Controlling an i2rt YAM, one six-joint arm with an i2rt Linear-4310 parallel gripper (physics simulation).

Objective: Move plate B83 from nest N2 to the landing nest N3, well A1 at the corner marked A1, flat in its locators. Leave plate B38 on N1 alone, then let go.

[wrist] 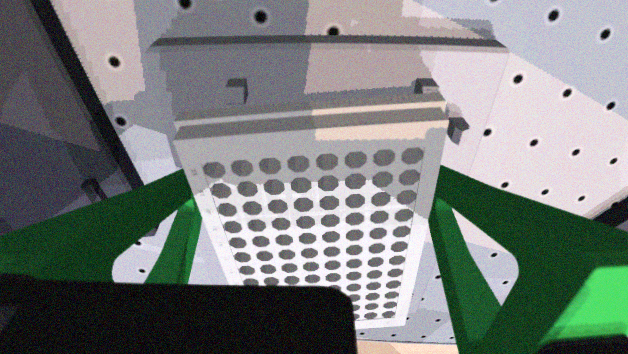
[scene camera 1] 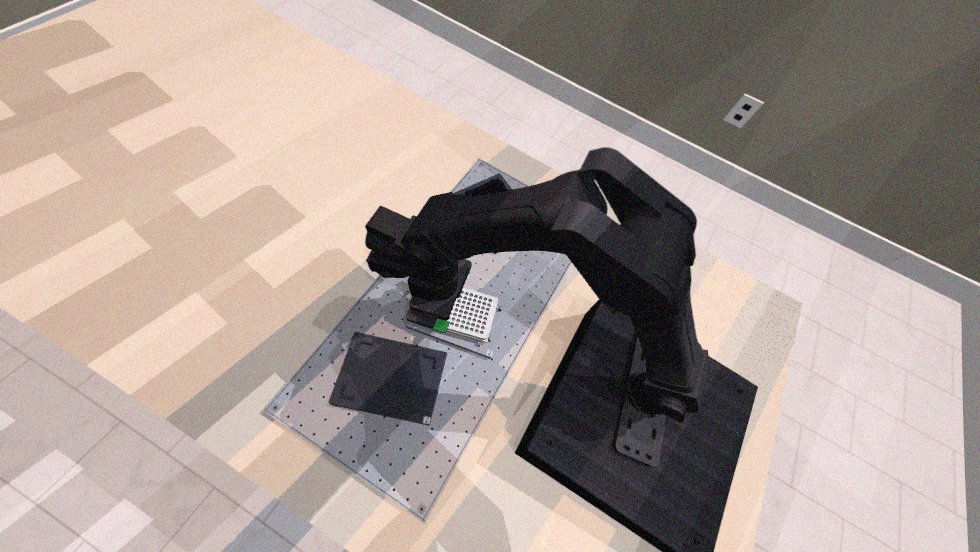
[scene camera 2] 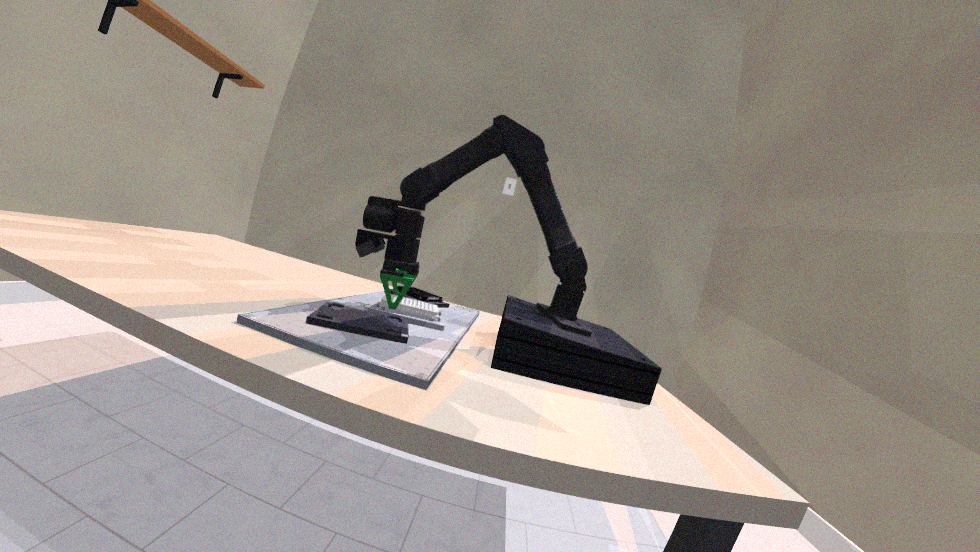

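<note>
The white 96-hole plate [scene camera 1: 473,315] [scene camera 2: 419,305] [wrist: 325,200], taken as B83, is between the green fingers of my gripper [scene camera 1: 440,325] [scene camera 2: 392,305] [wrist: 314,177], which is shut on its two long sides. The plate looks about level, low over a light grey nest [scene camera 1: 466,344] [scene camera 2: 432,324] [wrist: 280,70]; contact cannot be told. Small locators show beyond its near end in the wrist view. A dark nest [scene camera 1: 390,380] [scene camera 2: 356,320] [wrist: 50,115] holds no plate. Nest numbers and the plate's A1 mark are not readable. Plate B38 cannot be made out.
Another dark nest [scene camera 1: 490,183] [scene camera 2: 426,296] lies at the back, partly hidden by the arm. The nests are on a perforated board [scene camera 1: 404,473] [scene camera 2: 404,363] [wrist: 550,115]. The arm's black base block [scene camera 1: 582,466] [scene camera 2: 569,363] stands beside the board.
</note>
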